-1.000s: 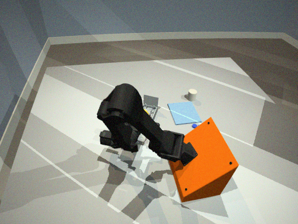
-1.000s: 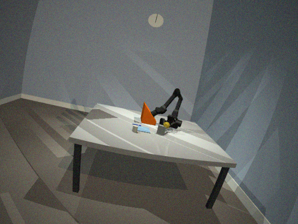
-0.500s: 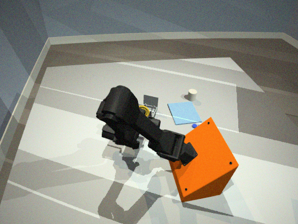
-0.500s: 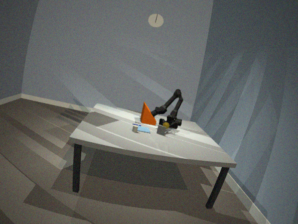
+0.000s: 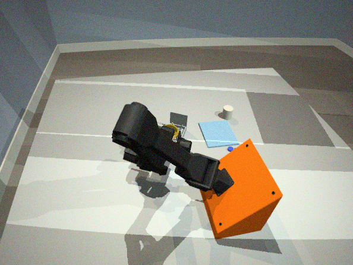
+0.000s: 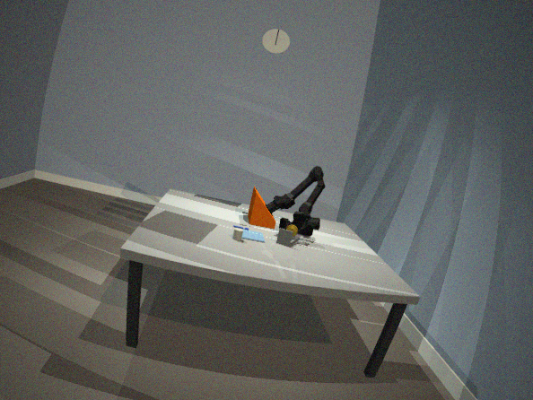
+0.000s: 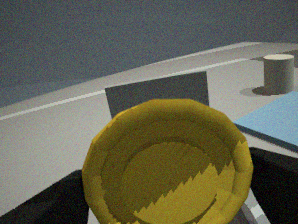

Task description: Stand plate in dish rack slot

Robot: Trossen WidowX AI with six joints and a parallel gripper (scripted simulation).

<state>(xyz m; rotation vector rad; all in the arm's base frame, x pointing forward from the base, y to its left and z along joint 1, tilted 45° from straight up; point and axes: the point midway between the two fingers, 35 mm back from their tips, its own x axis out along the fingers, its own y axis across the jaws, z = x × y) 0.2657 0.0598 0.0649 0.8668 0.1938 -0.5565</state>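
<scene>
The yellow plate lies 10 mm behind my gripper tip. From my gripper tip the other things lie so: grey dish rack: 40 mm below, 20 mm to the right, 20 mm ahead; then blue spoon: 230 mm to the right, 110 mm behind, 60 mm below; then light blue mat: 200 mm to the right, 60 mm below, 10 mm behind.
</scene>
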